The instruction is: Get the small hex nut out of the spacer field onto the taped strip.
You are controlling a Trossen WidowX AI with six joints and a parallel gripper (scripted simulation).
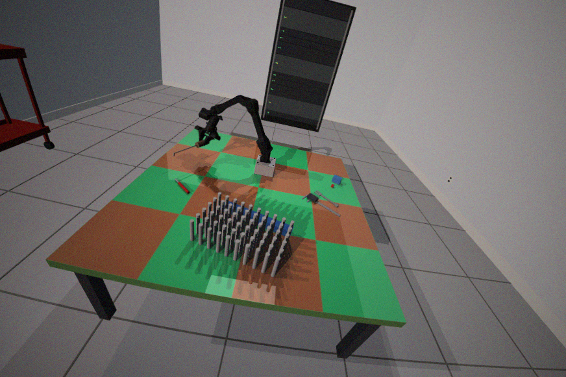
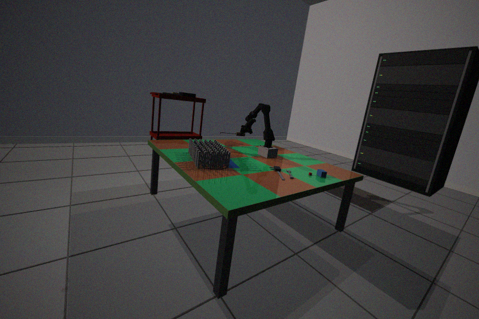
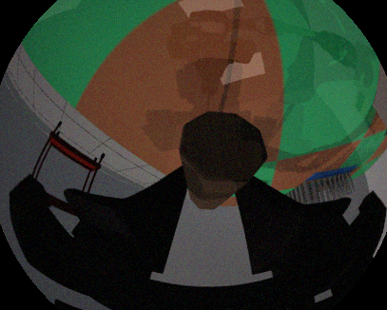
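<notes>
The hook tool is 80 mm ahead of my gripper tip and 60 mm to the right of it. The rest, counted from my gripper tip: grey wrench: 810 mm to the left, 300 mm ahead, 90 mm below; red pen-like tool: 310 mm ahead, 90 mm below, 50 mm to the right; blue taped strip: 510 mm ahead, 380 mm to the left, 100 mm below.
</notes>
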